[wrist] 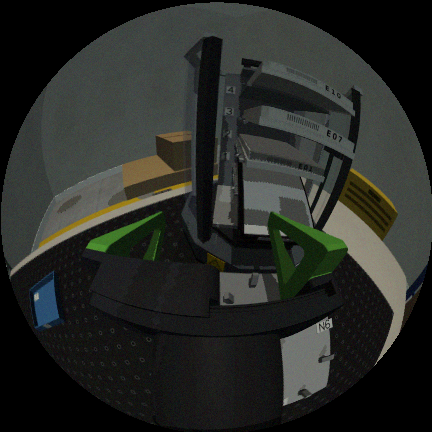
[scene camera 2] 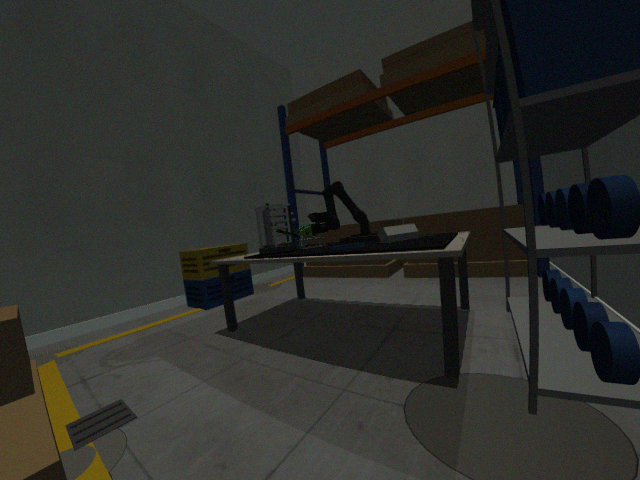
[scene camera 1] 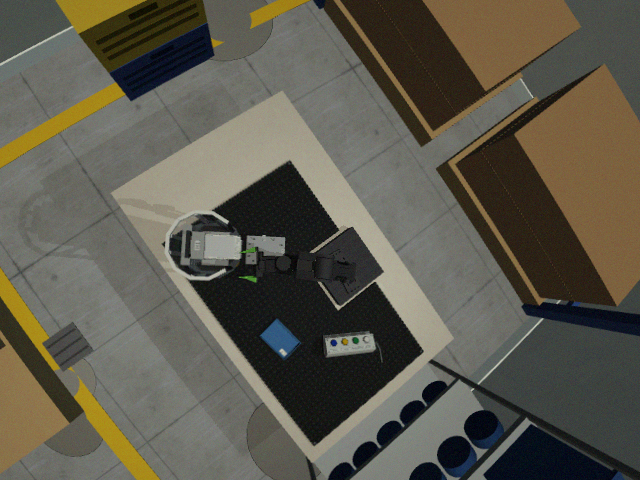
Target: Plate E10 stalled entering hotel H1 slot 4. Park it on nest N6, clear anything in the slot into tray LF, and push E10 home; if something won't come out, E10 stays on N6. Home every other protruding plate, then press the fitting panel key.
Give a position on a slotted plate rack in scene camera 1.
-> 184,247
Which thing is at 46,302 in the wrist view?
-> A blue pad.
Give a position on a blue pad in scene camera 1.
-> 276,335
